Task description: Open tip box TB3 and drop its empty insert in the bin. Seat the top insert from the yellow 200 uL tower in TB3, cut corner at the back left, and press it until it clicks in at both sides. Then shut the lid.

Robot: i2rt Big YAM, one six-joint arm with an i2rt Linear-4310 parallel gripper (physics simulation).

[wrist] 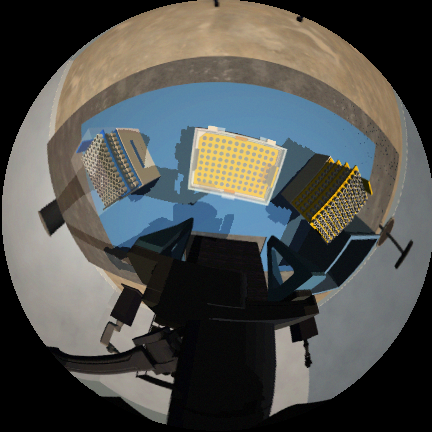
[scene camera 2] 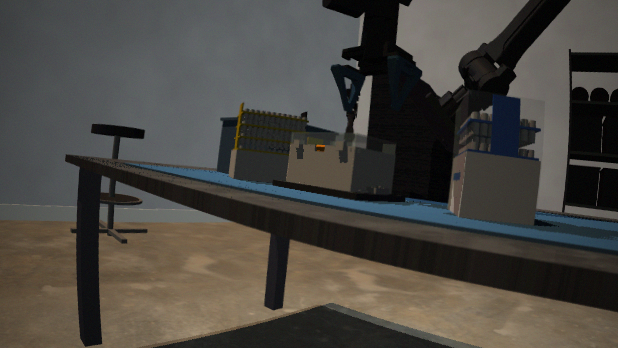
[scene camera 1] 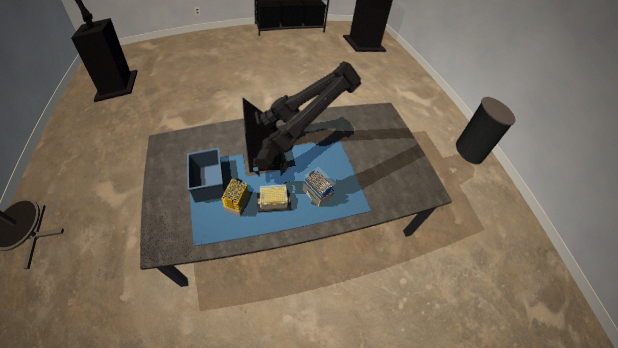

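Note:
Tip box TB3 (scene camera 1: 273,204) (scene camera 2: 320,167) (wrist: 235,167) stands mid-mat, its clear lid lying over the top and looking shut. Through the lid a yellow insert with rows of grey, empty-looking holes shows. The yellow tower (scene camera 1: 235,196) (scene camera 2: 270,132) (wrist: 337,200) stands beside it, toward the bin, with stacked yellow inserts full of tips. The bin (scene camera 1: 206,193) (scene camera 2: 227,145) is blue-grey; what shows of its inside in scene camera 1 holds no insert. My gripper (scene camera 2: 372,109) (wrist: 232,230) is open and empty, pointing down above and behind TB3, on the arm-base side. The arm hides its fingers in scene camera 1.
A blue tower (scene camera 1: 319,187) (scene camera 2: 500,187) (wrist: 112,167) with a clear cover stands on the other side of TB3. TB3 sits on a dark low base (scene camera 2: 300,187). The blue mat (scene camera 1: 225,232) lies on the dark table (scene camera 1: 165,250). A tall dark panel (scene camera 1: 252,130) stands by the arm.

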